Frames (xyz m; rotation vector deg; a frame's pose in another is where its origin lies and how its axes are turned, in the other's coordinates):
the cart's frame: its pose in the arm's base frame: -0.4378 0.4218 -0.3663 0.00 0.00 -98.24
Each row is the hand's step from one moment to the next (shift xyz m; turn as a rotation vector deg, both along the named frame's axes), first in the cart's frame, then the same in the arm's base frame.
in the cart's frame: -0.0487 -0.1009 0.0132 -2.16 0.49 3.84
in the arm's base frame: -0.0929 0.0627 0.0132 0.79 2.07 3.84
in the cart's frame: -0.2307 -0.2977 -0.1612 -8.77 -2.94 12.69
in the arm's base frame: -0.2616 0.2710 -0.1612 -1.65 9.10 12.69
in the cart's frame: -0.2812 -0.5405 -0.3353 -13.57 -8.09 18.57
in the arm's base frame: -0.4946 0.3558 -0.3353 -6.06 14.59 18.57
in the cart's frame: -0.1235 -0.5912 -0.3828 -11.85 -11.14 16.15
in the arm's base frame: -0.5674 0.2070 -0.3828 -9.33 13.32 16.15
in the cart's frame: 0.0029 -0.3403 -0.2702 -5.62 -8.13 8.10
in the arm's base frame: -0.3372 0.0459 -0.2702 -7.24 6.73 8.10
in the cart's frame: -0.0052 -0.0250 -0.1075 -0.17 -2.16 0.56
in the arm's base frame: -0.0240 0.0087 -0.1075 -2.11 0.48 0.56
